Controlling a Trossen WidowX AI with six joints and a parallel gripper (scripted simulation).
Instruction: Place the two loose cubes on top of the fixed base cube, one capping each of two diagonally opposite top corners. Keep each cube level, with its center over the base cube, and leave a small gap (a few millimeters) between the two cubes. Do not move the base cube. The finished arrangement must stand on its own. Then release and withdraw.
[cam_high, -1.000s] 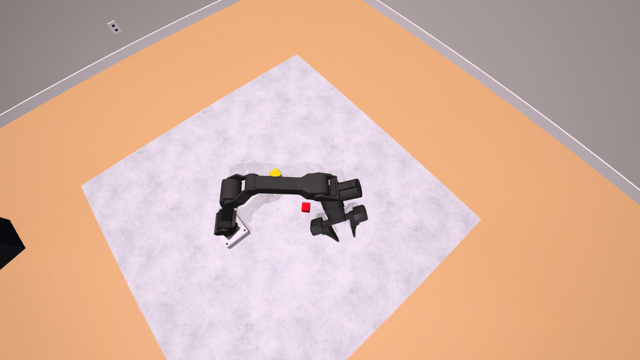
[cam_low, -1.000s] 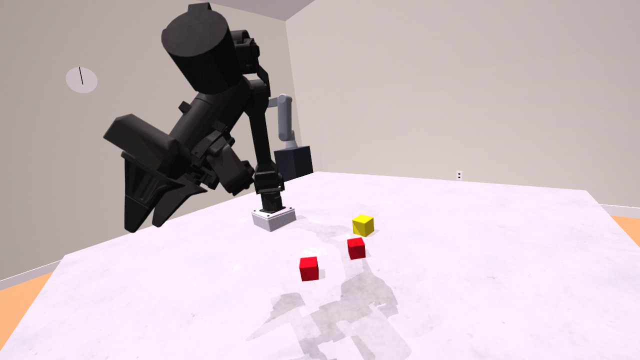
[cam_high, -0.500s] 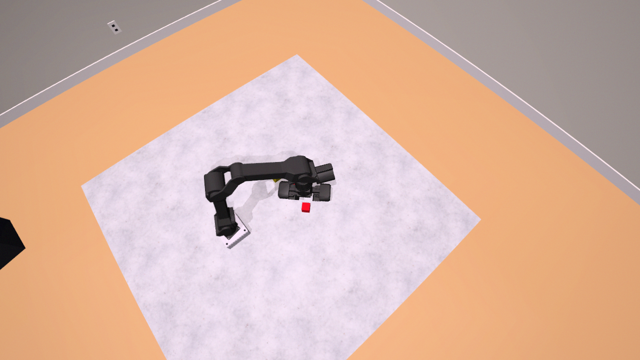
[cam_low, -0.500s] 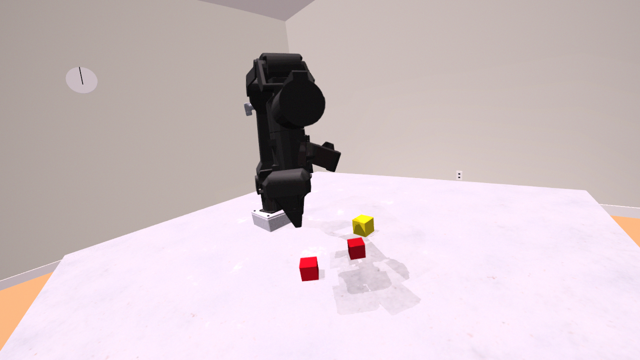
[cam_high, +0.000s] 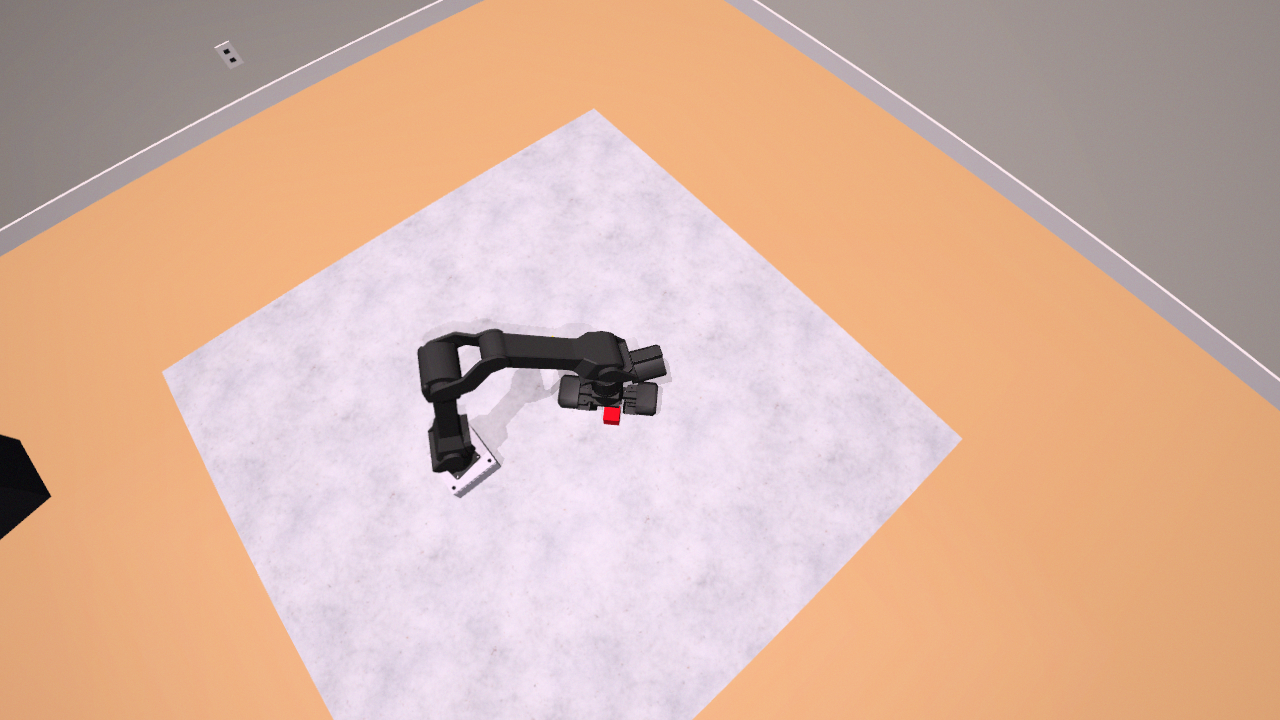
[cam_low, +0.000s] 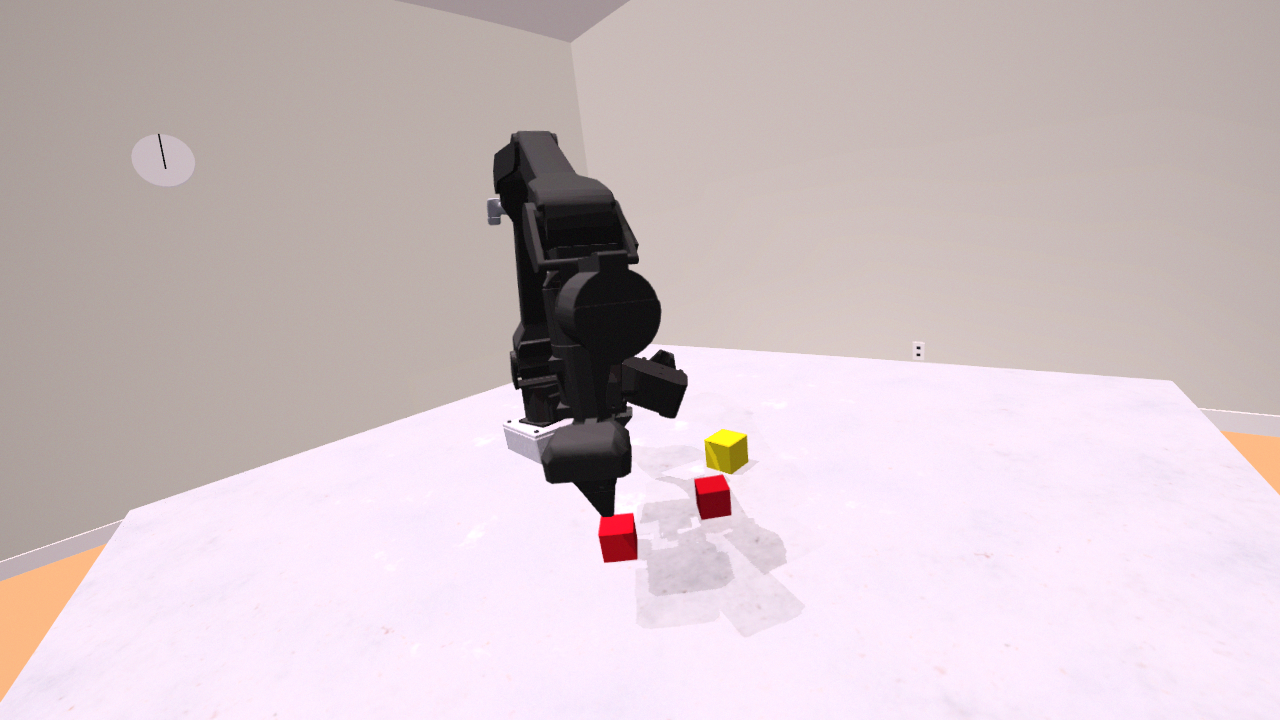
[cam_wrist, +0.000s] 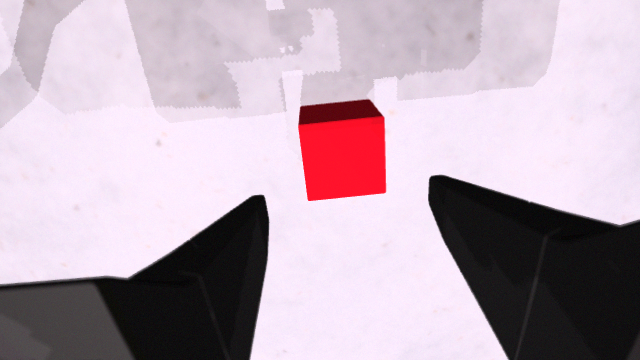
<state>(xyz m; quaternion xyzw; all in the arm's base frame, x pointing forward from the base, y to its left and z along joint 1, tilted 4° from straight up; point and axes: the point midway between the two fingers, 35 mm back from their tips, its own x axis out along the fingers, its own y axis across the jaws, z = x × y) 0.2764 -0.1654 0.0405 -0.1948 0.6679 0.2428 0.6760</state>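
The yellow base cube is 20 mm ahead of my gripper tip, 200 mm to the left of it and 40 mm below it. Round my gripper tip: red cube: 50 mm ahead, 100 mm to the left, 40 mm below.
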